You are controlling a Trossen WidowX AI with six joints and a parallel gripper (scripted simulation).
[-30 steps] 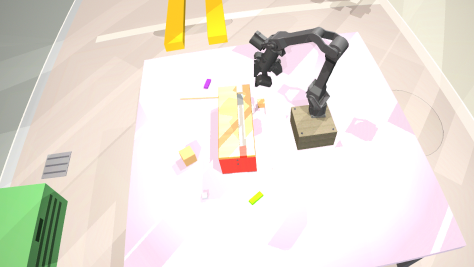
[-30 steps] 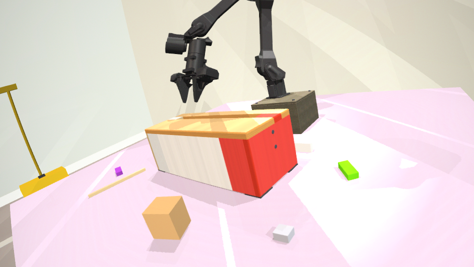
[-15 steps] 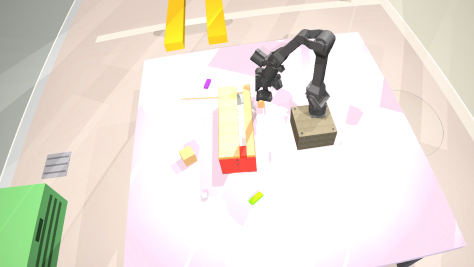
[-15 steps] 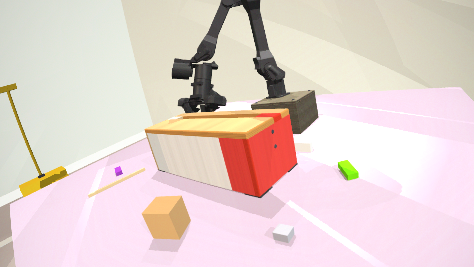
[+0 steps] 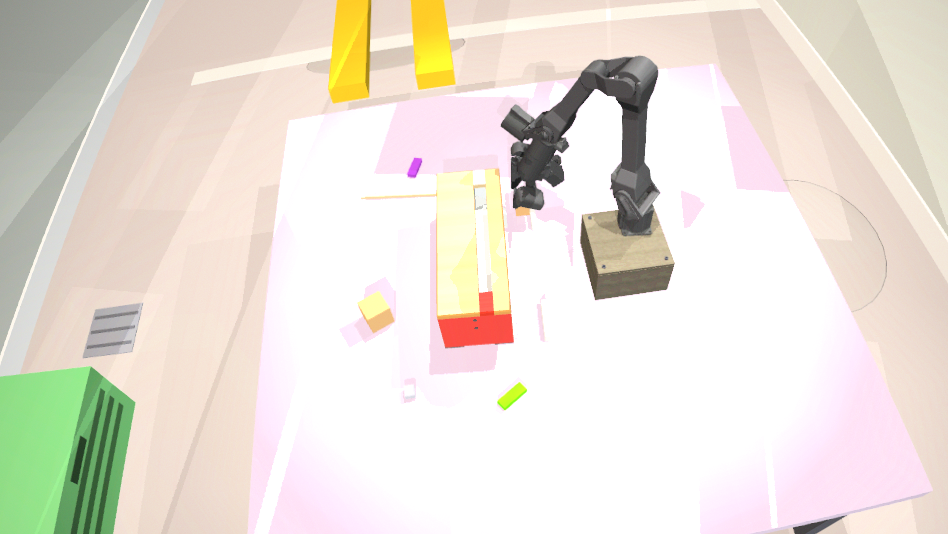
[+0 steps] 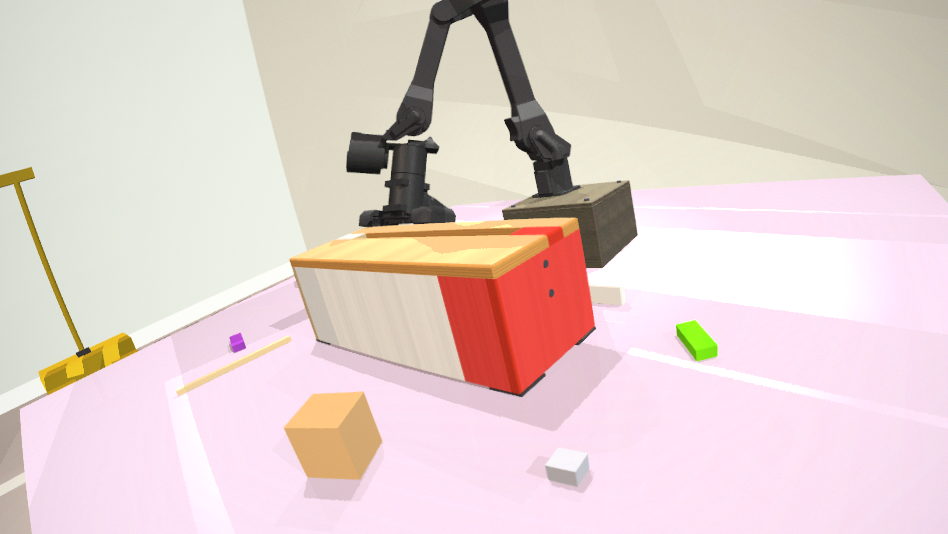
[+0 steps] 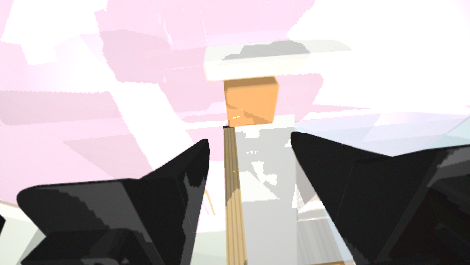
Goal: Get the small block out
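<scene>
My gripper tip is 30 mm above the orange block and 20 mm past it. Also, from my gripper tip: wooden box 170 mm to the left, 60 mm ahead, 20 mm above; thin stick 290 mm ahead, 80 mm to the right, 40 mm below; larger orange cube 320 mm ahead, 280 mm to the left, 20 mm below.
</scene>
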